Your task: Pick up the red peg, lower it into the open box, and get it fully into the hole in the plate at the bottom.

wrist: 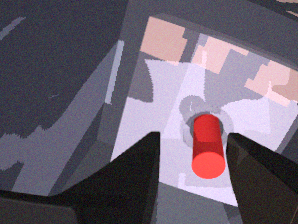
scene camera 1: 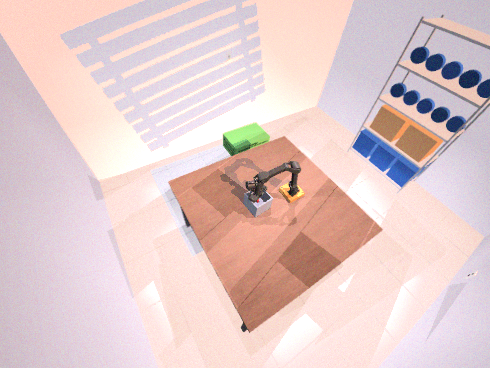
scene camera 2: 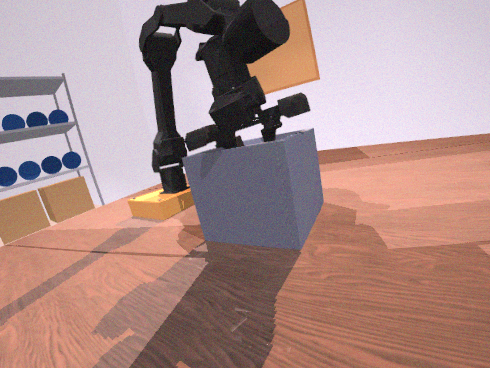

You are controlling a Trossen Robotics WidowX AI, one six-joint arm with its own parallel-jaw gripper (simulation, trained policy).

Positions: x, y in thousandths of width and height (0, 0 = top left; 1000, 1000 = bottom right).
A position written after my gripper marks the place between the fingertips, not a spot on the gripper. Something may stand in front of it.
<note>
I see my gripper (wrist: 649, 636), a red peg (wrist: 696, 725), a grey-blue box (scene camera 2: 548, 529) and a plate (wrist: 616, 315).
The grey-blue box shows as well in the wrist view (wrist: 243, 324). Scene camera 2 does not show the red peg, which is hidden by the grey-blue box. Scene camera 2 does not show the plate, which is hidden by the grey-blue box.
</note>
